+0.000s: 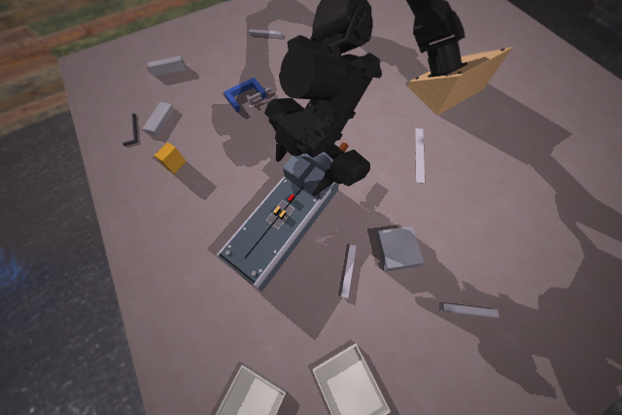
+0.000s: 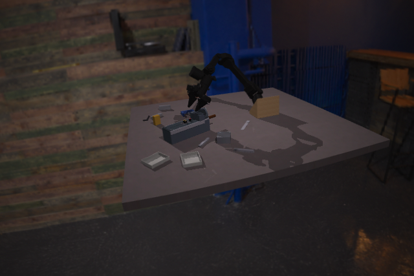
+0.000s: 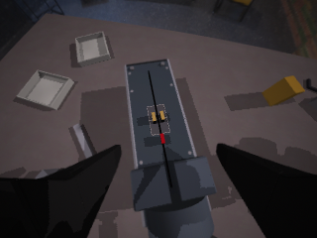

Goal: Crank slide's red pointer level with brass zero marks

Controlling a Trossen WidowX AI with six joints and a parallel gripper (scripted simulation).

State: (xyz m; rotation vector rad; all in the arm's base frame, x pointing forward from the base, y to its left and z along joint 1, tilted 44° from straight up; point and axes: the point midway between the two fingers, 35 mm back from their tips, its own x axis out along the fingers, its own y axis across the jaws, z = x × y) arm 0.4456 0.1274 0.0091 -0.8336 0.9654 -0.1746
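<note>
Right now my gripper tip is 12 cm past the brown crank handle, 8 cm above it and 4 cm to the left of it. Round my gripper tip: grey block (18 cm to the left, 12 cm below, 12 cm behind); then yellow block (24 cm to the right, 19 cm ahead, 11 cm below); then red pointer (6 cm below, 2 cm ahead, 1 cm to the left).
</note>
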